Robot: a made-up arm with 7 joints.
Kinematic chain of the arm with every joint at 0, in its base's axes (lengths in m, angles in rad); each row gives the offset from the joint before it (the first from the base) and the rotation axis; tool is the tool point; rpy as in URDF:
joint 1: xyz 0 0 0.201 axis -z
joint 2: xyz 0 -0.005 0.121 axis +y
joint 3: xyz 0 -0.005 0.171 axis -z
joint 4: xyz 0 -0.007 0.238 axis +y
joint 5: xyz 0 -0.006 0.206 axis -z
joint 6: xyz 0 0 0.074 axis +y
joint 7: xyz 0 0 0.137 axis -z
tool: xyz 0 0 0 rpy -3.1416 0 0
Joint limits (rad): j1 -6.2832..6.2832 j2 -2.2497..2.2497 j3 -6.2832..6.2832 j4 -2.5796..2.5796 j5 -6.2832..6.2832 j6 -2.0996..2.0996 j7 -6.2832..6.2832
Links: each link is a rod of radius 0.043 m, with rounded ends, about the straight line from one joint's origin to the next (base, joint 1, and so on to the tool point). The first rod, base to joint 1, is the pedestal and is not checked.
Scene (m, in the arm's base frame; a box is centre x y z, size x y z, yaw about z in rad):
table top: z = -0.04
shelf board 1: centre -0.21 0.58 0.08 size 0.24 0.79 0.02 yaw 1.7
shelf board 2: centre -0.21 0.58 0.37 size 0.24 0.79 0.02 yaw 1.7
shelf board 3: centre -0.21 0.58 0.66 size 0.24 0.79 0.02 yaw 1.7
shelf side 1: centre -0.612 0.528 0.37 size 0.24 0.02 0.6 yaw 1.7
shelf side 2: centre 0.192 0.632 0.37 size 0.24 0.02 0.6 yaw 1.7
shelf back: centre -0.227 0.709 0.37 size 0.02 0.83 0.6 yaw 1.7
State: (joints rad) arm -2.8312 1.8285 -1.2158 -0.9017 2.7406 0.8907 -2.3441
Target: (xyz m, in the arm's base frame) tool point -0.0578 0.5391 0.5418
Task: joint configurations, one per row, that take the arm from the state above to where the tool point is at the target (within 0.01 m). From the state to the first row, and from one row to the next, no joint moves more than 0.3 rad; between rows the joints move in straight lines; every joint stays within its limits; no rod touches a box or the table.
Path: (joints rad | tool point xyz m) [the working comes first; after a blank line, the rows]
Joints at the target: -2.3957 1.4139 -1.0282 -1.2167 2.8175 0.9230 -2.3441
Straight joint move there: touches shelf board 2.

1: -3.0639 1.8861 -1.2302 -1.1427 2.7713 1.0686 -2.3441 | -0.4194 0.4031 0.2463
2: -3.2965 1.9437 -1.2446 -1.3837 2.8020 1.2464 -2.3441 | -0.3953 0.2934 0.2470
3: -3.0599 1.7624 -1.1072 -1.4974 2.8489 1.2162 -2.3441 | -0.2965 0.3581 0.3663
4: -2.8233 1.5812 -0.9699 -1.6112 2.8958 1.1859 -2.3441 | -0.1652 0.3744 0.4674
5: -2.5866 1.4000 -0.8325 -1.7249 2.9427 1.1557 -2.3441 | -0.0310 0.3328 0.5418
6: -2.4912 1.4069 -0.9303 -1.4708 2.8801 1.0393 -2.3441 | -0.0399 0.4374 0.5532
7: -2.3957 1.4139 -1.0282 -1.2167 2.8175 0.9230 -2.3441 | -0.0578 0.5391 0.5418

